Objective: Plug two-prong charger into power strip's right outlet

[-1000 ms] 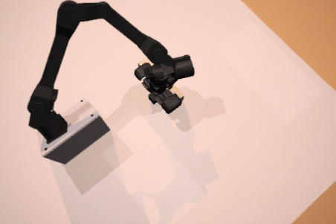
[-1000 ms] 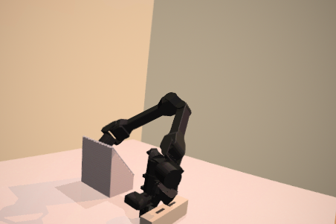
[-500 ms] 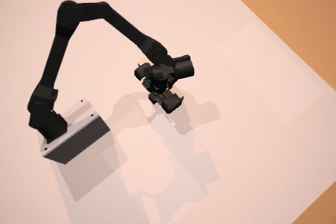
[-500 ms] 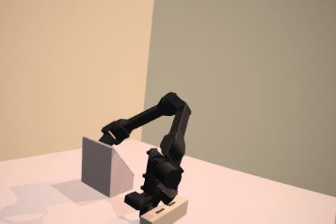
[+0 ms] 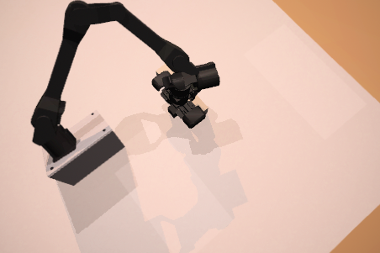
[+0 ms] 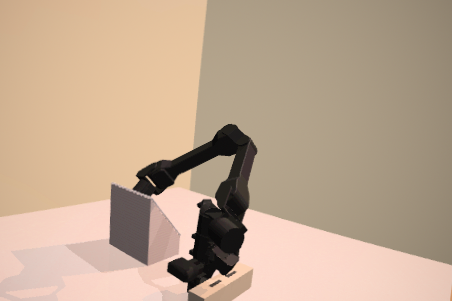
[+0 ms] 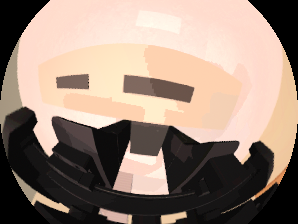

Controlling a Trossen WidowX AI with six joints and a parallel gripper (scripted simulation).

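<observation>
The dark two-prong charger is 2 cm ahead of my gripper tip and 1 cm above it.
</observation>
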